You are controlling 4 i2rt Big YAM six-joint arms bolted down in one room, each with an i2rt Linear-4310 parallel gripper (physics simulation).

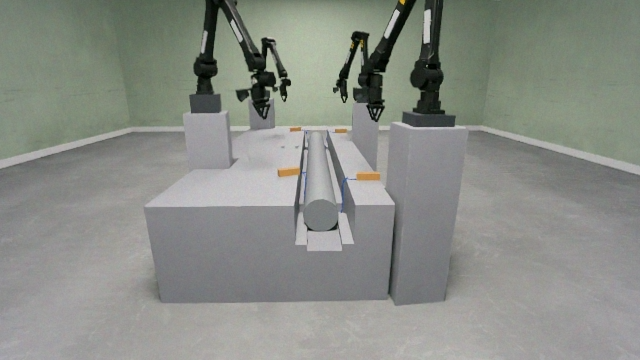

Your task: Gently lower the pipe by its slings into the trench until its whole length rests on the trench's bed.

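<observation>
The grey pipe [320, 175] lies lengthwise in the trench, low between its walls, its near end at the bed [324, 241]. Its far end is too small to judge. Four orange sling handles lie on the block's top: near left [288, 172], near right [368, 176], far left [295, 129] and far right [341, 131]. Blue slings run from the near handles into the trench. The front left gripper [262, 116] and front right gripper [376, 118] hang empty above the block, away from the handles, fingers apart. The back left gripper [284, 99] and back right gripper [344, 100] hang higher, small, clear of the handles.
The trench runs through the big grey block [225, 250]. Grey pedestals carry the arms: front right [427, 215], front left [207, 142], back right [367, 130] and back left [262, 120]. Small dark spots show on the block's top left of the trench.
</observation>
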